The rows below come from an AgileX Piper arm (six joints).
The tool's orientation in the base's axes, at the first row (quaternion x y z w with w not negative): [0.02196 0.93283 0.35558 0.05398]
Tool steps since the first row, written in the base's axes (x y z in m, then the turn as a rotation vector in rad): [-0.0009 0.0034 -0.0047 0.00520 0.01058 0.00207]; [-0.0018 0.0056 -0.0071 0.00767 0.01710 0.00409]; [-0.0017 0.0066 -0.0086 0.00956 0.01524 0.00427]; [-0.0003 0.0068 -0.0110 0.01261 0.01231 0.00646]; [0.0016 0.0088 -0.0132 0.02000 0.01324 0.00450]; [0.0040 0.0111 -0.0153 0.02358 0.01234 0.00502]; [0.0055 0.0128 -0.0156 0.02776 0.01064 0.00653]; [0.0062 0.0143 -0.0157 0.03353 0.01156 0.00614]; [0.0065 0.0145 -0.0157 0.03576 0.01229 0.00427]
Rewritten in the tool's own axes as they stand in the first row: [0.0016 -0.0006 0.0056 -0.00450 0.00929 0.00606]; [0.0028 -0.0006 0.0088 -0.00661 0.01550 0.00916]; [0.0029 -0.0008 0.0105 -0.00865 0.01424 0.00802]; [0.0018 -0.0023 0.0126 -0.01210 0.01352 0.00482]; [0.0002 -0.0022 0.0158 -0.01920 0.01293 0.00774]; [-0.0018 -0.0019 0.0191 -0.02287 0.01261 0.00718]; [-0.0031 -0.0008 0.0207 -0.02728 0.01236 0.00542]; [-0.0037 0.0002 0.0218 -0.03291 0.01280 0.00699]; [-0.0040 0.0004 0.0220 -0.03491 0.01211 0.00912]
